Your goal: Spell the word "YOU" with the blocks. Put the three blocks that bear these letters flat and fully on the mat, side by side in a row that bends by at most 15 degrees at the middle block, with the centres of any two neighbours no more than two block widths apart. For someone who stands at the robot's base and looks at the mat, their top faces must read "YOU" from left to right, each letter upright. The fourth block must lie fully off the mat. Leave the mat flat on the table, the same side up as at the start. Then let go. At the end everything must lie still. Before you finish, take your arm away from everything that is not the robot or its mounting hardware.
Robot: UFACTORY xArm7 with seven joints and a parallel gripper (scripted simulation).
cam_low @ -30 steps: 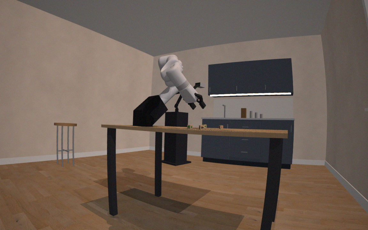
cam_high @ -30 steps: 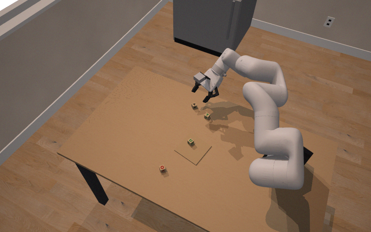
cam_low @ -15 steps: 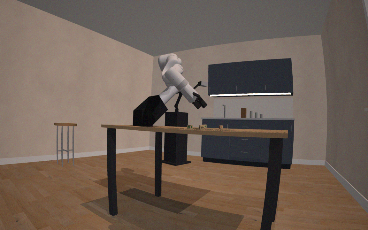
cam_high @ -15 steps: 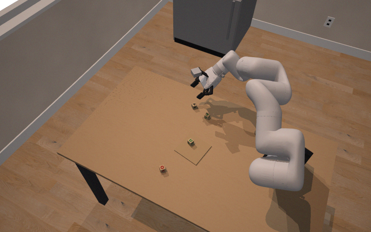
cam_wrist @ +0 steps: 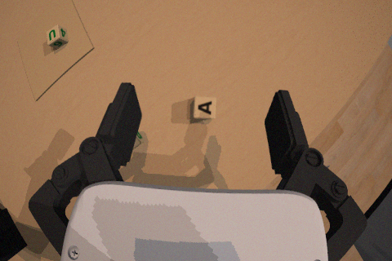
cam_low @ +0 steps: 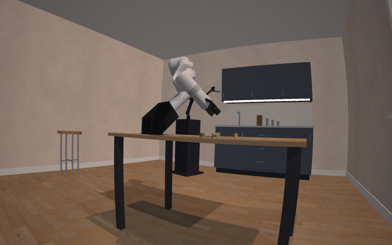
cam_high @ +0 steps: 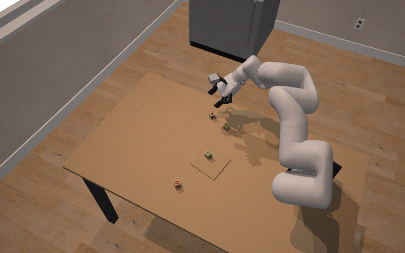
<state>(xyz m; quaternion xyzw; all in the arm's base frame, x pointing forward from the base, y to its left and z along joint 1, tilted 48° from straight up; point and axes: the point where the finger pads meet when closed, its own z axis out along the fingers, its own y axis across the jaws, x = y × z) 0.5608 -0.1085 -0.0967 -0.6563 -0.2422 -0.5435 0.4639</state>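
My hand is 13 cm above the Y block, 10 cm past it and 2 cm to the right of it. Round my hand: mat 23 cm to the left, 16 cm behind, 14 cm below; then O block 42 cm to the left, 13 cm below, 11 cm behind; then U block 21 cm to the left, 13 cm behind, 12 cm below.
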